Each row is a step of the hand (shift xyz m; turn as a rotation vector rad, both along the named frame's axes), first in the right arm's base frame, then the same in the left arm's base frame.
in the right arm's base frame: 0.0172 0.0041 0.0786 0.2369 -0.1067 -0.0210
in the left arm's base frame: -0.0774 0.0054 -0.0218 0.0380 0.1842 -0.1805
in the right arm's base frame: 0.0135 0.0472 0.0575 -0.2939 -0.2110 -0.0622
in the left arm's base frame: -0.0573 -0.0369 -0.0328 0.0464 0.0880 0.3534
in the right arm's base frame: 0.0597 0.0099 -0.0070 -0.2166 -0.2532 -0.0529
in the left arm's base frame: 0.0107 0.0121 -0.0587 0.0429 0.1556 0.2963
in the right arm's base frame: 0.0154 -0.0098 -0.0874 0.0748 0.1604 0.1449
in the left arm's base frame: 0.0884 0.0113 -0.0060 -0.1423 -0.1168 -0.1357
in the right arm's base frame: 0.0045 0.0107 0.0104 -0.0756 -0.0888 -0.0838
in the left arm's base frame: -0.0103 -0.0079 -0.0086 0.0802 0.0522 0.1071
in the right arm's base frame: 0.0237 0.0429 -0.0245 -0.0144 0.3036 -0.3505
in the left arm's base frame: 0.0253 -0.0323 -0.0363 0.3439 -0.3016 -0.0777
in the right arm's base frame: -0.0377 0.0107 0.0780 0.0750 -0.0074 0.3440
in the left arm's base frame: -0.0804 -0.0206 0.0269 -0.3383 0.0473 -0.0858
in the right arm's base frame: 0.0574 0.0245 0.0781 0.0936 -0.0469 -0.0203
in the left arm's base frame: -0.0746 0.0009 -0.0665 0.0271 0.0767 -0.0689
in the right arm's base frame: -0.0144 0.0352 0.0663 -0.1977 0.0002 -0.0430
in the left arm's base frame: -0.0677 -0.0354 -0.0030 0.0301 -0.0733 0.1862
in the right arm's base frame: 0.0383 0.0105 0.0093 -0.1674 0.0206 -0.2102
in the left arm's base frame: -0.0070 0.0044 -0.0399 0.1986 -0.0878 0.1597
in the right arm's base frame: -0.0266 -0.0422 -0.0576 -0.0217 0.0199 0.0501
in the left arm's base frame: 0.0564 0.0275 0.0432 -0.0517 -0.0244 0.0102
